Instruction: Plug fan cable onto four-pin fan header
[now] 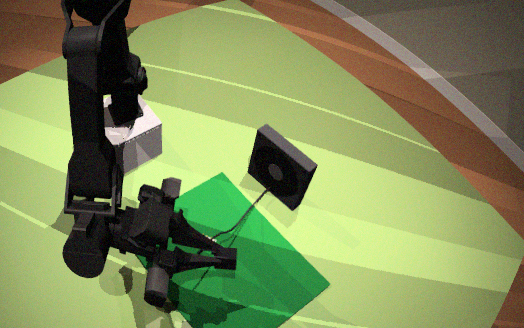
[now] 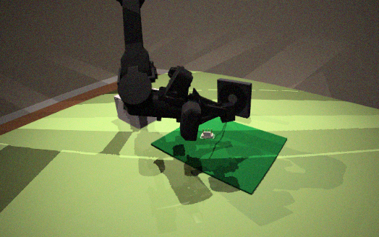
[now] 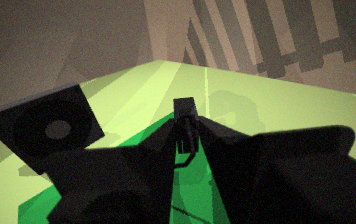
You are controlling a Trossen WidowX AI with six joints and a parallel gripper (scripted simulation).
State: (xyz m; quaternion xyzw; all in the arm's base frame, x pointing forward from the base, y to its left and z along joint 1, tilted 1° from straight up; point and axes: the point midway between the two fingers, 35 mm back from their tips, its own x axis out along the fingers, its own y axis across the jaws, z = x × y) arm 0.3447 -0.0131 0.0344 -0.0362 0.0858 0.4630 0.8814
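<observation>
My gripper tip is 13 cm above the board, 3 cm to the right of it and 3 cm past it. From my gripper tip the other things lie so: dark fan plug (1 cm below); black square fan (19 cm to the left, 12 cm behind, 6 cm below).
</observation>
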